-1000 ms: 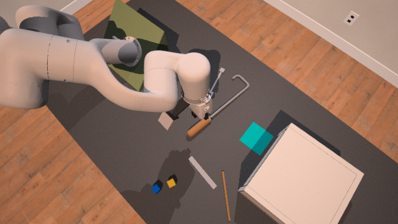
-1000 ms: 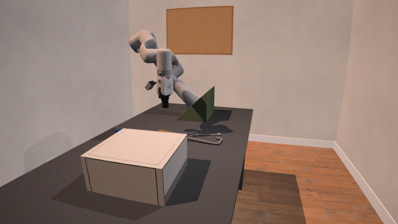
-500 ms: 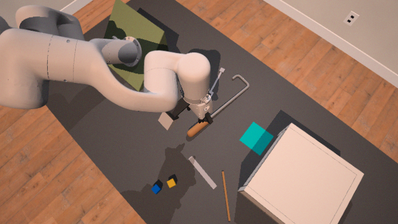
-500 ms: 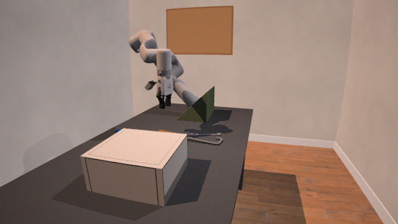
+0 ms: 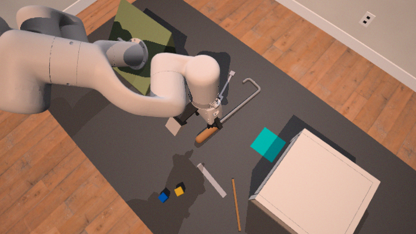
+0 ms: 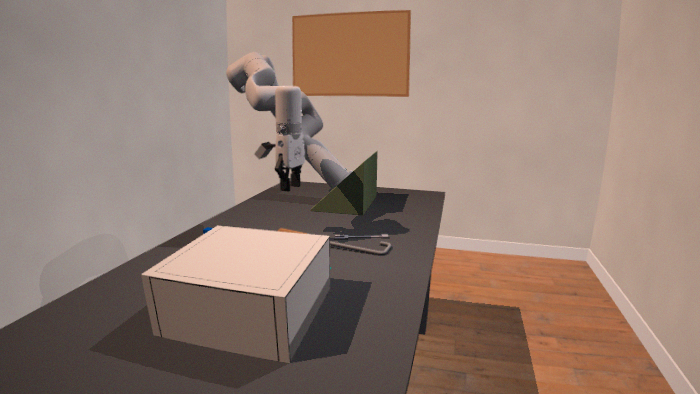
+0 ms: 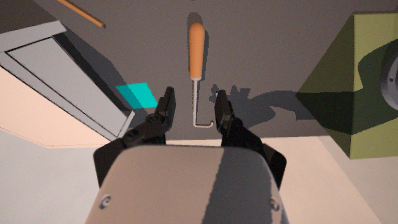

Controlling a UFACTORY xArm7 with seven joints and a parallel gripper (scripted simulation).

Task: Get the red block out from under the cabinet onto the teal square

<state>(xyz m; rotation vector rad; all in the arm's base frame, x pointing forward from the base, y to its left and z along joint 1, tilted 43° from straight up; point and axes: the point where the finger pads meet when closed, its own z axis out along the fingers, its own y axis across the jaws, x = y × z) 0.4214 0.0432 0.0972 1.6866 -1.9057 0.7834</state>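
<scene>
The hook tool is 20 mm behind my hand, 130 mm to the left of it and 170 mm below it. From my hand the other things lie so: flat grey strip 130 mm ahead, 120 mm to the right, 190 mm below; grey forked tool 80 mm behind, 210 mm to the left, 180 mm below; yellow cube 80 mm ahead, 230 mm to the right, 170 mm below.
</scene>
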